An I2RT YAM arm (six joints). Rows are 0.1 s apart.
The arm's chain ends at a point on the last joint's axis. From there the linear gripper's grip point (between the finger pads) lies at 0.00 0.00 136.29 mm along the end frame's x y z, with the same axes.
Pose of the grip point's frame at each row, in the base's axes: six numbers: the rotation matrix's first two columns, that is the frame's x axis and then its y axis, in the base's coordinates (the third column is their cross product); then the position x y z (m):
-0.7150, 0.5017, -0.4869, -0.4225, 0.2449, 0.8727, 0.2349, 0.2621, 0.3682
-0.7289, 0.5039, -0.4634, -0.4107, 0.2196, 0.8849, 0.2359, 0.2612, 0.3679
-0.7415, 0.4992, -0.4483, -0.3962, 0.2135, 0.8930, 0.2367, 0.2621, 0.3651
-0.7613, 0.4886, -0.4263, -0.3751, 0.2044, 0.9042, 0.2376, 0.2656, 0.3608
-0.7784, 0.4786, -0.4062, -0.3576, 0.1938, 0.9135, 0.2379, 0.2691, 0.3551
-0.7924, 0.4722, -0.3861, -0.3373, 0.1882, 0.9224, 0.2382, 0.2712, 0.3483
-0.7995, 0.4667, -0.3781, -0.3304, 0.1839, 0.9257, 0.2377, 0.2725, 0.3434
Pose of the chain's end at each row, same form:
-0.7150, 0.5017, -0.4869, -0.4225, 0.2449, 0.8727, 0.1590, 0.1490, 0.3632
-0.7289, 0.5039, -0.4634, -0.4107, 0.2196, 0.8849, 0.1613, 0.1474, 0.3615
-0.7415, 0.4992, -0.4483, -0.3962, 0.2135, 0.8930, 0.1629, 0.1476, 0.3597
-0.7613, 0.4886, -0.4263, -0.3751, 0.2044, 0.9042, 0.1655, 0.1500, 0.3570
-0.7784, 0.4786, -0.4062, -0.3576, 0.1938, 0.9135, 0.1676, 0.1524, 0.3523
-0.7924, 0.4722, -0.3861, -0.3373, 0.1882, 0.9224, 0.1689, 0.1538, 0.3469
-0.7995, 0.4667, -0.3781, -0.3304, 0.1839, 0.9257, 0.1693, 0.1546, 0.3424

